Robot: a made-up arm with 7 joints.
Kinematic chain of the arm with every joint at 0, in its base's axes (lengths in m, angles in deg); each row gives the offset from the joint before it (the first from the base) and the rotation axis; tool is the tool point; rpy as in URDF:
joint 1: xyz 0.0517 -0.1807 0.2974 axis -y
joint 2: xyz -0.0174 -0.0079 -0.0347 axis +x
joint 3: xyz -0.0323 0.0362 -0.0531 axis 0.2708 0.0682 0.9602
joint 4: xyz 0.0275 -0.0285 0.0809 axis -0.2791 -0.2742 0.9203
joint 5: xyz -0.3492 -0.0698 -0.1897 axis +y
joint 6: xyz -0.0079 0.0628 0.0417 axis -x
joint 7: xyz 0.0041 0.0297 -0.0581 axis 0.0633 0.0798 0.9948
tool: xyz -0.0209 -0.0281 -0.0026 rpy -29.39 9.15 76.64
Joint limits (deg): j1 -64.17..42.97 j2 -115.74..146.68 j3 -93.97..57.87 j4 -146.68..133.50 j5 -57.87..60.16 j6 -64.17..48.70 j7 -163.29..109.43
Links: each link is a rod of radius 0.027 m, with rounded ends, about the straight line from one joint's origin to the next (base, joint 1, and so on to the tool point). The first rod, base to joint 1, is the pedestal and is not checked.
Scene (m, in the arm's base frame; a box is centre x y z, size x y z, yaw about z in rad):
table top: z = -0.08
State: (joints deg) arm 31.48 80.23 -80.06 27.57 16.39 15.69 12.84
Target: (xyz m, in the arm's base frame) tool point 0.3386 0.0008 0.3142
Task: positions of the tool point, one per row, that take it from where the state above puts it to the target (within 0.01 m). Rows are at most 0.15 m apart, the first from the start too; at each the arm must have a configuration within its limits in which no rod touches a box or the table.
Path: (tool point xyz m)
1: -0.2753 0.0954 0.3438
2: -0.1898 0.1198 0.4501
3: -0.0719 0.1285 0.5153
4: 0.0596 0.1204 0.5310
5: 0.1838 0.0955 0.4965
6: 0.2816 0.0549 0.4196
7: 0.3386 0.0008 0.3142

